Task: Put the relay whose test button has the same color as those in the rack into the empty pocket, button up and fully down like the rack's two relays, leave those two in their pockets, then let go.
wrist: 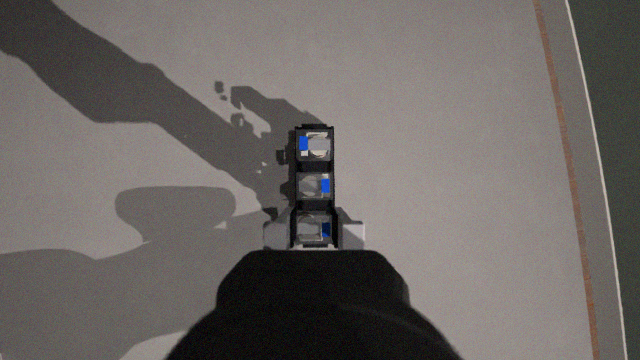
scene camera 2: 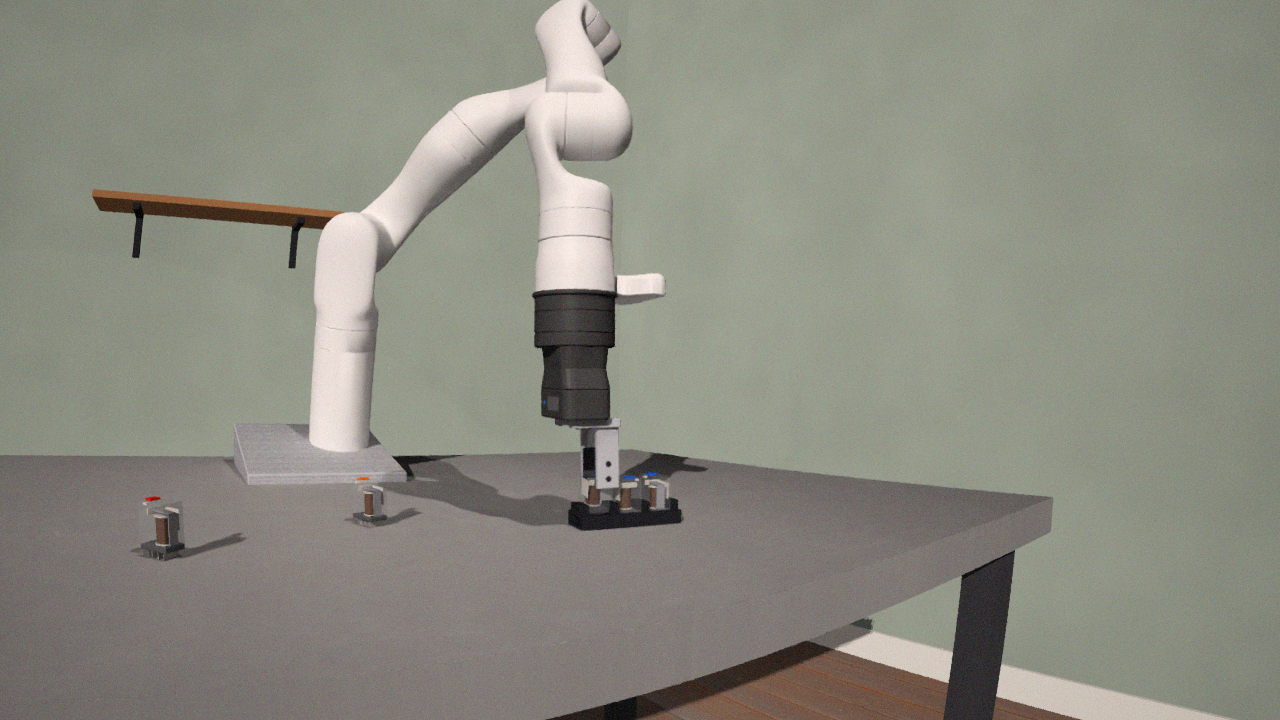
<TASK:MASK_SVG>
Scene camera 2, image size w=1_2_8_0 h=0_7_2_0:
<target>my gripper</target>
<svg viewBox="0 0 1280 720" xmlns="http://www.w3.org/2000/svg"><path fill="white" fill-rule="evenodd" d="M537 296L535 298L534 346L542 348L544 374L541 386L541 415L554 418L555 425L558 426L569 425L569 428L576 430L581 428L581 470L594 470L595 488L597 489L619 488L619 427L621 427L621 419L610 418L610 386L606 371L608 348L615 346L615 298L599 294L550 294Z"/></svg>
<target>red-button relay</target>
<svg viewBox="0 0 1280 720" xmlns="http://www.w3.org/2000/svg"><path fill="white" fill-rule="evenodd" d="M139 500L138 513L141 549L148 550L148 557L164 558L164 561L178 557L178 550L185 549L183 502L160 497L149 497L145 500Z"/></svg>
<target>orange-button relay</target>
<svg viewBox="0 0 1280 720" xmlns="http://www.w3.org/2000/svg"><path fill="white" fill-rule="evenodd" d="M353 479L353 518L358 519L359 525L369 526L370 528L382 526L382 520L387 520L386 481L367 477Z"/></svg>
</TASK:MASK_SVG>
